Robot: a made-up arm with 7 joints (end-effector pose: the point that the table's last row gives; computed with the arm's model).
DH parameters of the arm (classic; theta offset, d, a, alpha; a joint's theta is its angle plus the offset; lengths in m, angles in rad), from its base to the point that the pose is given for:
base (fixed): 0 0 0 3.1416
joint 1: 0 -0.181 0.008 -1.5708
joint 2: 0 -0.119 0.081 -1.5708
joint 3: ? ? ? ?
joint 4: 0 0.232 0.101 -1.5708
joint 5: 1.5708 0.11 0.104 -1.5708
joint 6: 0 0.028 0.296 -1.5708
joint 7: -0.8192 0 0.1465 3.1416
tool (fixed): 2.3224 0.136 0 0
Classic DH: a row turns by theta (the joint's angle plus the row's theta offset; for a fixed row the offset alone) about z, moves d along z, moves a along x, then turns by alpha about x.
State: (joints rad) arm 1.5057 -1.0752 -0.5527 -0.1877 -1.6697 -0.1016 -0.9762
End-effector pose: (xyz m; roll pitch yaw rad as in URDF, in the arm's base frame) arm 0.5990 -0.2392 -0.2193 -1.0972 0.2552 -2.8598
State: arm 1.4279 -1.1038 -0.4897 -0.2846 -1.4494 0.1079 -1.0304
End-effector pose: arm 0.6399 -0.0404 -0.1757 -1.2610 0.5101 -2.4799
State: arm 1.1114 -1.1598 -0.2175 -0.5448 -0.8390 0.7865 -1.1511
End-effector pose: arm 0.3406 0.3951 0.0653 -0.6867 1.0359 -0.5094
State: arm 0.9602 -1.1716 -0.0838 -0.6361 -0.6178 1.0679 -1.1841
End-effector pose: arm 0.1380 0.3907 0.1156 -0.3731 0.8194 0.3470
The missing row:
joint 3: 1.5708 -0.133 0.093 1.5708
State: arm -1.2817 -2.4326 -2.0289 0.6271 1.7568 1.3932 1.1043
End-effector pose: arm 0.0655 -0.3832 0.5289 -0.4587 0.0954 0.4341
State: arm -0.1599 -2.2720 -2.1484 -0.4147 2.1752 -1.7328 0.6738
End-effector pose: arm 0.0146 -0.3350 -0.2781 2.2483 -0.9555 -2.0991
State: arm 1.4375 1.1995 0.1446 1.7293 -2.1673 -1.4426 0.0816
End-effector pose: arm -0.2937 -0.1794 0.4356 2.5626 0.2272 0.3316
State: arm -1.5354 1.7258 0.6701 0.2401 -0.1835 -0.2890 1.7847
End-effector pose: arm -0.2331 -0.2158 -0.0817 1.3107 -0.2955 0.0876
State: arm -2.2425 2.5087 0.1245 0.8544 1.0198 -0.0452 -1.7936
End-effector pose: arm 0.1581 -0.0808 0.4323 2.4386 0.8819 2.3768
